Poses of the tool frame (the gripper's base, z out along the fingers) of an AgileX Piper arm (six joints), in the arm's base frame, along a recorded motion.
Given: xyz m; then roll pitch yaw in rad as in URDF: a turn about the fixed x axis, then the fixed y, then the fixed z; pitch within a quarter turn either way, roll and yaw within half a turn.
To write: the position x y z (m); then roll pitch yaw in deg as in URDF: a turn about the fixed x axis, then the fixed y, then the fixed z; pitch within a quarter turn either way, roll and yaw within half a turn. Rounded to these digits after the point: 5 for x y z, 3 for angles.
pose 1, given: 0.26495 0.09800 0.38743 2.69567 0.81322 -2.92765
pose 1, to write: 0.26495 0.09800 0.38743 154.451 46.594 -167.742
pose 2, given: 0.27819 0.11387 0.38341 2.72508 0.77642 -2.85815
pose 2, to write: 0.27819 0.11387 0.38341 156.136 44.486 -163.760
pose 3, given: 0.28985 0.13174 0.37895 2.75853 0.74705 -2.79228
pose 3, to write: 0.28985 0.13174 0.37895 158.052 42.803 -159.986
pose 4, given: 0.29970 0.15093 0.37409 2.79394 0.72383 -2.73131
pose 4, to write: 0.29970 0.15093 0.37409 160.081 41.472 -156.493
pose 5, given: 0.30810 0.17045 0.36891 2.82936 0.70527 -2.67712
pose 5, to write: 0.30810 0.17045 0.36891 162.110 40.409 -153.388
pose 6, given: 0.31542 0.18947 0.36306 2.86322 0.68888 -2.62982
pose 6, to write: 0.31542 0.18947 0.36306 164.050 39.470 -150.678
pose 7, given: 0.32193 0.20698 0.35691 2.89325 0.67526 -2.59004
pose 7, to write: 0.32193 0.20698 0.35691 165.771 38.690 -148.398
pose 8, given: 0.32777 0.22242 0.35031 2.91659 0.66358 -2.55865
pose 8, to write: 0.32777 0.22242 0.35031 167.108 38.020 -146.600
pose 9, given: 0.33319 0.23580 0.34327 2.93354 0.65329 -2.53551
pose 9, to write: 0.33319 0.23580 0.34327 168.079 37.431 -145.274
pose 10, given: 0.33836 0.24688 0.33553 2.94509 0.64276 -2.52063
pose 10, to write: 0.33836 0.24688 0.33553 168.741 36.827 -144.421
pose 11, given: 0.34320 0.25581 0.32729 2.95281 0.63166 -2.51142
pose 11, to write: 0.34320 0.25581 0.32729 169.184 36.191 -143.894
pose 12, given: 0.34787 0.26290 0.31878 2.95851 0.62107 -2.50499
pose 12, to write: 0.34787 0.26290 0.31878 169.510 35.585 -143.525
